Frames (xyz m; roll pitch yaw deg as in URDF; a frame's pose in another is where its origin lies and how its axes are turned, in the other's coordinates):
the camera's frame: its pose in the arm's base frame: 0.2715 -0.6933 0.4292 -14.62 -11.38 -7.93
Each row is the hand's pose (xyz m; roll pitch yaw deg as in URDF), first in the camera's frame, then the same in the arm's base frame.
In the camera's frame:
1: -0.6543 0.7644 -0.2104 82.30 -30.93 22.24
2: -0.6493 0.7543 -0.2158 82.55 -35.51 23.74
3: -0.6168 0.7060 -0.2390 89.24 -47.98 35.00
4: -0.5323 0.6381 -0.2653 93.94 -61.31 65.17
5: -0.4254 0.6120 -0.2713 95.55 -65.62 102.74
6: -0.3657 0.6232 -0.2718 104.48 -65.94 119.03
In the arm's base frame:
1: -0.1916 0.0644 -0.0886 60.72 -34.33 24.58
2: -0.1878 0.0526 -0.0903 59.67 -38.09 28.17
3: -0.1614 -0.0042 -0.0939 62.26 -45.88 45.49
4: -0.0878 -0.0875 -0.0854 67.92 -49.83 77.46
5: 0.0122 -0.1284 -0.0635 83.59 -48.28 103.50
6: 0.0723 -0.1260 -0.0550 100.02 -47.64 113.42

